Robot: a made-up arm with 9 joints.
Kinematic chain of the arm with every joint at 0, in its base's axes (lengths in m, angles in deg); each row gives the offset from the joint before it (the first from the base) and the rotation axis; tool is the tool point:
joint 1: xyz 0 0 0.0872 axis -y
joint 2: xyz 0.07 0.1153 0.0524 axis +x
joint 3: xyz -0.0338 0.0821 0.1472 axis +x
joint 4: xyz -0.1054 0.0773 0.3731 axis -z
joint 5: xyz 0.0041 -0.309 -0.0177 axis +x
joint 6: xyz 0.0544 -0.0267 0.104 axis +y
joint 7: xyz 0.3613 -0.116 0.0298 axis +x
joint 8: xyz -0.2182 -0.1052 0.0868 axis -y
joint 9: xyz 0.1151 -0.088 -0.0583 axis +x
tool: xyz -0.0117 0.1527 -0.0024
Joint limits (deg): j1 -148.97..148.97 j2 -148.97..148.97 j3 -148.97..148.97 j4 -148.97..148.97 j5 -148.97..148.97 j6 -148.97..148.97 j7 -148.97..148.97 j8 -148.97..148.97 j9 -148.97..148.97
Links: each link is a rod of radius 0.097 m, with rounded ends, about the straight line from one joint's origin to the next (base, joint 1, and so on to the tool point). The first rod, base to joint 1, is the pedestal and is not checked.
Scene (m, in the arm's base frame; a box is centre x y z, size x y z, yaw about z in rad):
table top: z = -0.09
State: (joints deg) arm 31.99 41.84 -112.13 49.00 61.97 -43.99 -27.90 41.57 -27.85
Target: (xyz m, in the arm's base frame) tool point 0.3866 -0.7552 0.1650
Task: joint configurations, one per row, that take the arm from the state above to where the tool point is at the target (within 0.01 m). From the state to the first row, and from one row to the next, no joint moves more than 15 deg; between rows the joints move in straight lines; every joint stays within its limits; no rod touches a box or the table.
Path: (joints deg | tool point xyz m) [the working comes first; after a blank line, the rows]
Joints at the target: -13.60 98.08 -70.88 -11.86 59.60 -34.79 -24.42 50.05 -51.42
Straight joint move there: clear.

1: 22.87 53.09 -103.88 36.83 61.50 -42.15 -27.20 43.27 -32.56 | -0.6817 -0.0613 0.8359
2: 13.75 64.34 -95.63 24.65 61.02 -40.31 -26.51 44.96 -37.28 | -0.3714 -0.3784 0.9050
3: 4.63 75.58 -87.38 12.48 60.55 -38.47 -25.81 46.66 -41.99 | -0.0432 -0.6229 0.7734
4: -4.49 86.83 -79.13 0.31 60.08 -36.63 -25.12 48.35 -46.70 | 0.2227 -0.7509 0.4970
5: -13.60 98.08 -70.88 -11.86 59.60 -34.79 -24.42 50.05 -51.42 | 0.3866 -0.7552 0.1651

